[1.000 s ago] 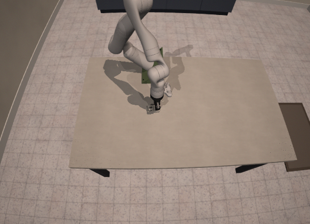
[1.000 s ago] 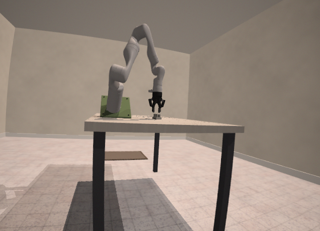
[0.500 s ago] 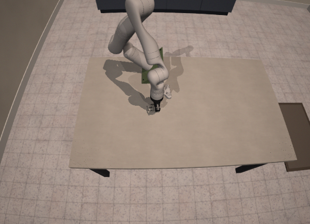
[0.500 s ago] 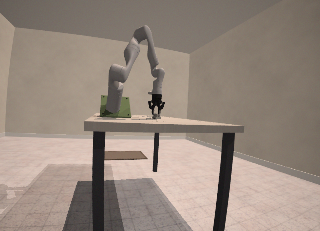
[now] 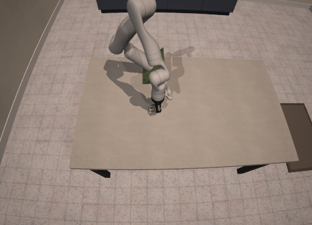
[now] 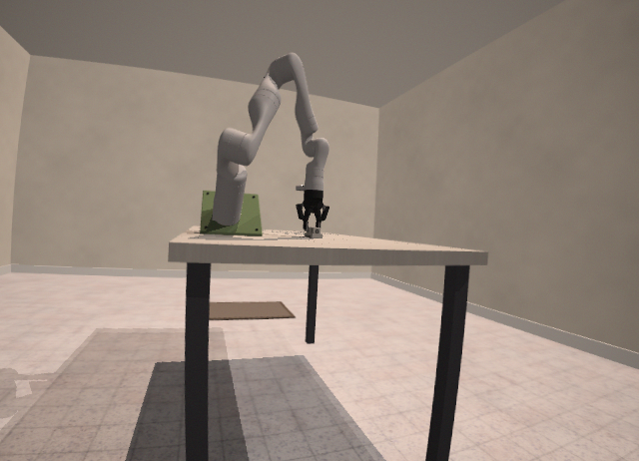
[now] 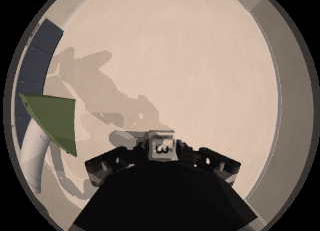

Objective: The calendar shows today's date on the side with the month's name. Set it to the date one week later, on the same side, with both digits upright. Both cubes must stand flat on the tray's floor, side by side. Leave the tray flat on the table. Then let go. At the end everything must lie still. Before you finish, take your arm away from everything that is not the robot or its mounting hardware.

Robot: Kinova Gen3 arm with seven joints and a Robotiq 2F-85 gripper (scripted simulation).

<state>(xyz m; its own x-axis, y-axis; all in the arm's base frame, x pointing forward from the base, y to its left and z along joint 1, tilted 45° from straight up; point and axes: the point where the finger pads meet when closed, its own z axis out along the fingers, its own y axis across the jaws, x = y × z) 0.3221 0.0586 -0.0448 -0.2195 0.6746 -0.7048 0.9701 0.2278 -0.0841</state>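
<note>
The white tray lies 30 mm below my hand and 20 mm to the right of it.
</note>
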